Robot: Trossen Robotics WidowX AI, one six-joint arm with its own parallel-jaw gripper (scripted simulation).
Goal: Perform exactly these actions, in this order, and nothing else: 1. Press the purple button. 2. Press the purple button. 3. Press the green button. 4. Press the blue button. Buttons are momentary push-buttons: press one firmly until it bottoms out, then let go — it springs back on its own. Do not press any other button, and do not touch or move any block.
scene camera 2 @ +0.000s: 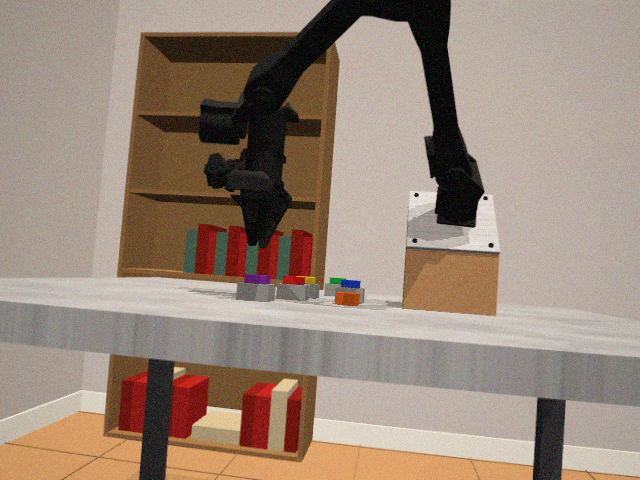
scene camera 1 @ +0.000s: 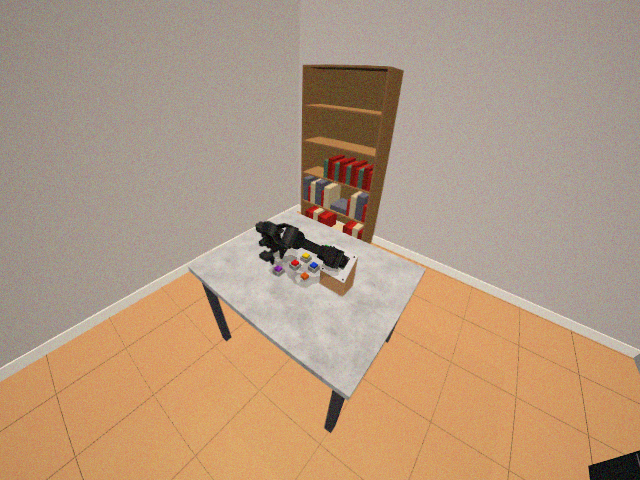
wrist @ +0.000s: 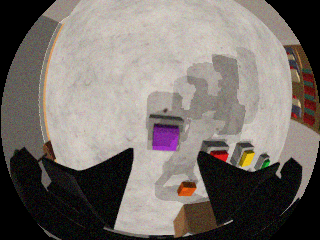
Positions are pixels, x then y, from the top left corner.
Labels:
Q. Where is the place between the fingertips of the gripper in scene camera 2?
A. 257, 247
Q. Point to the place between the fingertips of the gripper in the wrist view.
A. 166, 154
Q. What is the gripper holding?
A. Nothing.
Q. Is the gripper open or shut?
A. Open.

